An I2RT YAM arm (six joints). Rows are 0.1 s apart.
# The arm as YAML. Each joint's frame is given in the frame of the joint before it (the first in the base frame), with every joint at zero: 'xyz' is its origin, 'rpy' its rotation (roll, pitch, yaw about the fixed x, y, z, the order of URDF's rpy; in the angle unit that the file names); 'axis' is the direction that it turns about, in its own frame. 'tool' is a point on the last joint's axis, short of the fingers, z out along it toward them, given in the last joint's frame.
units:
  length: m
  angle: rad
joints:
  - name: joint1
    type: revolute
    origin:
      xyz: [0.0, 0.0, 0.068]
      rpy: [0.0, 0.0, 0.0]
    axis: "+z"
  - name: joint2
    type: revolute
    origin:
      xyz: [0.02, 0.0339, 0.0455]
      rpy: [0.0, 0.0, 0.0]
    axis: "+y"
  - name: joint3
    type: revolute
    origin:
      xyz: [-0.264, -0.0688, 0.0]
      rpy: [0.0, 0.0, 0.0]
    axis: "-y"
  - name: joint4
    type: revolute
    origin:
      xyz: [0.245, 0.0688, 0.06]
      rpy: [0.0, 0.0, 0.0]
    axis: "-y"
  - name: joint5
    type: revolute
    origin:
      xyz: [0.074, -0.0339, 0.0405]
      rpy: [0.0, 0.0, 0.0]
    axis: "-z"
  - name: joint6
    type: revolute
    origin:
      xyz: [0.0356, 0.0, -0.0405]
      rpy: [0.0, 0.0, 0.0]
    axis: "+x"
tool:
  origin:
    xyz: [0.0, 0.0, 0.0]
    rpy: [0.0, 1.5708, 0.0]
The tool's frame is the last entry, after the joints.
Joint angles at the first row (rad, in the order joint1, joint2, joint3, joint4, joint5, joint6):
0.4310, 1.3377, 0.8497, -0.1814, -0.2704, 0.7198
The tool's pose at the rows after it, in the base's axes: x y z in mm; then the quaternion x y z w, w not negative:
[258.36 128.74 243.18 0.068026 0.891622 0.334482 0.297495]
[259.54 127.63 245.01 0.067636 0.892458 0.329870 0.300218]
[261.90 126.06 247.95 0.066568 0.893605 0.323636 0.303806]
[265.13 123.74 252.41 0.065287 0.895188 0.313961 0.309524]
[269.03 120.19 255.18 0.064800 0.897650 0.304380 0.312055]
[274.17 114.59 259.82 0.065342 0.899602 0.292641 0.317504]
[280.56 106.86 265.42 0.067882 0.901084 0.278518 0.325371]
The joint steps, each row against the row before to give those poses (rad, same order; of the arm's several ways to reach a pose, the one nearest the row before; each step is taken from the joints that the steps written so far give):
-0.0015, -0.0017, 0.0070, -0.0100, 0.0016, -0.0075
-0.0045, 0.0009, 0.0091, -0.0108, 0.0057, -0.0088
-0.0075, 0.0037, 0.0162, -0.0163, 0.0061, -0.0137
-0.0105, 0.0046, 0.0235, -0.0236, 0.0111, -0.0196
-0.0157, 0.0084, 0.0213, -0.0236, 0.0045, -0.0210
-0.0234, 0.0084, 0.0282, -0.0281, 0.0059, -0.0264
-0.0307, 0.0101, 0.0327, -0.0292, 0.0081, -0.0301

